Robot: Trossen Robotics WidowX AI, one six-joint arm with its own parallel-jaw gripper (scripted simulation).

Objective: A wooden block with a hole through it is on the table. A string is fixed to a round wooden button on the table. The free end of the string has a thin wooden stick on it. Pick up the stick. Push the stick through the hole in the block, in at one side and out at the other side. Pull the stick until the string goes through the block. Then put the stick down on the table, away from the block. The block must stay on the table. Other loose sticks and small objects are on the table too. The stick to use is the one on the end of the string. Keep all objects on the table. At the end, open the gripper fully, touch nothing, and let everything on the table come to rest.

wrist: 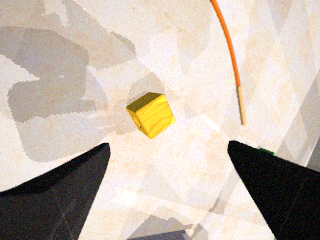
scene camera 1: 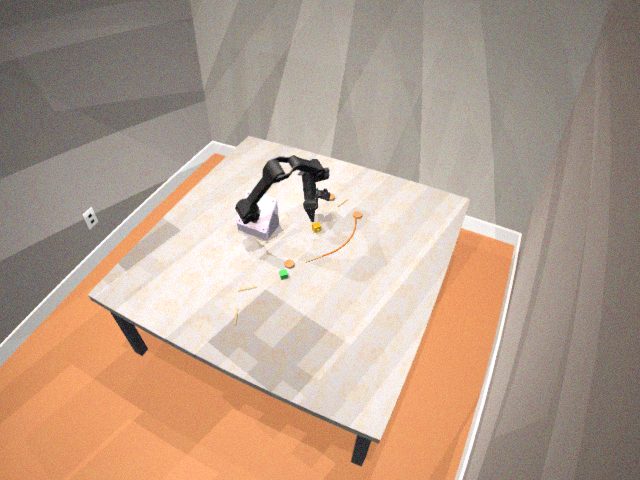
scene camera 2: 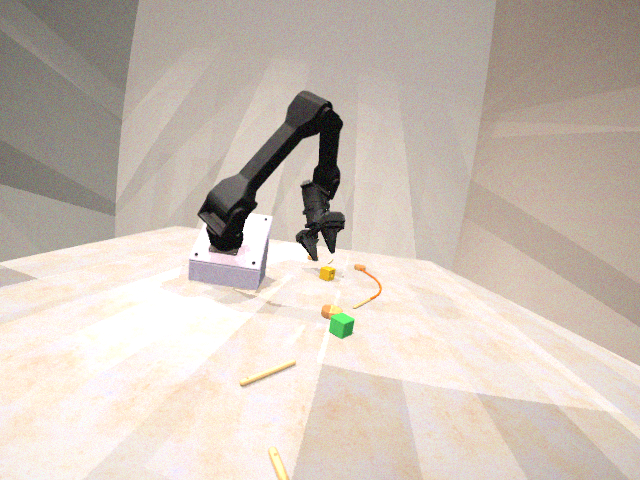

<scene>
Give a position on a yellow wooden block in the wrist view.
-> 151,113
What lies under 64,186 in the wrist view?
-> My gripper.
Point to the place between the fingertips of my gripper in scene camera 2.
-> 323,257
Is my gripper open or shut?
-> Open.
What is my gripper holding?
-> Nothing.
</scene>
